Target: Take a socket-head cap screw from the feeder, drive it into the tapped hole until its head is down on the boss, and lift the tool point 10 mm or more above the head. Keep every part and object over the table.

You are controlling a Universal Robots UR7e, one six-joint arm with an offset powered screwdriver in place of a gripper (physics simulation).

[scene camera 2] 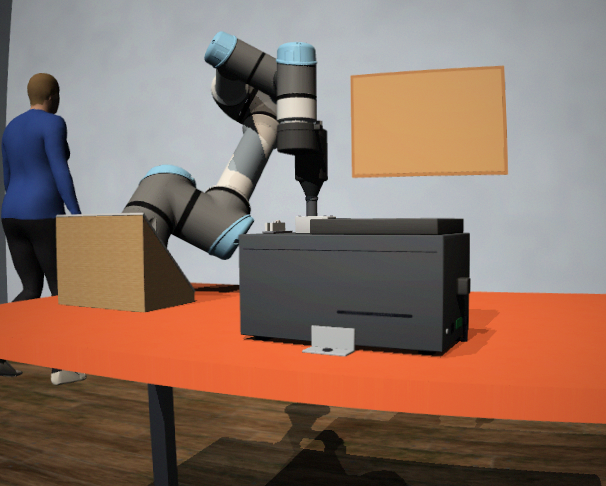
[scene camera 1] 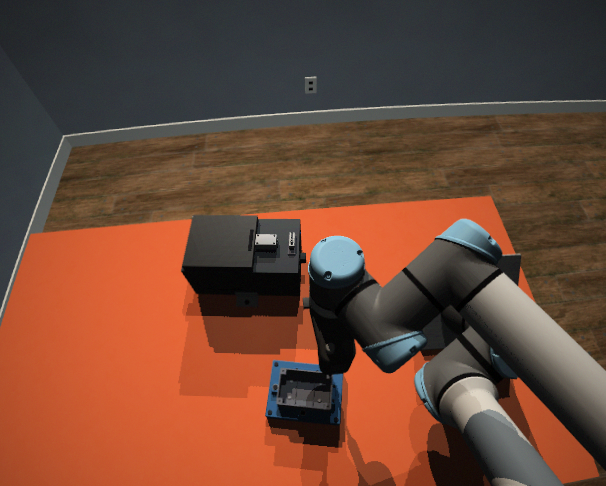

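Note:
The black feeder (scene camera 1: 222, 243) (scene camera 2: 339, 283) stands on the orange table, with a pale block (scene camera 1: 266, 240) (scene camera 2: 302, 224) and a small slotted piece (scene camera 1: 291, 241) (scene camera 2: 275, 226) on top. The open grey housing (scene camera 1: 281, 402) sits on a blue base plate (scene camera 1: 270, 407) in scene camera 1. My screwdriver (scene camera 1: 333, 367) (scene camera 2: 311, 206) points down; in scene camera 1 its lower end overlaps the housing's back right corner. In scene camera 2 its thin nose goes out of sight behind the feeder's top. The tool point, any screw on it, the tapped hole and the boss under it are hidden.
A brown wedge-shaped box (scene camera 2: 101, 263) stands beside the feeder in scene camera 2, near my arm's base. A small light bracket (scene camera 2: 333, 338) sits at the feeder's foot. My arm's links cross the right side in scene camera 1. A person (scene camera 2: 35, 167) stands beyond the table.

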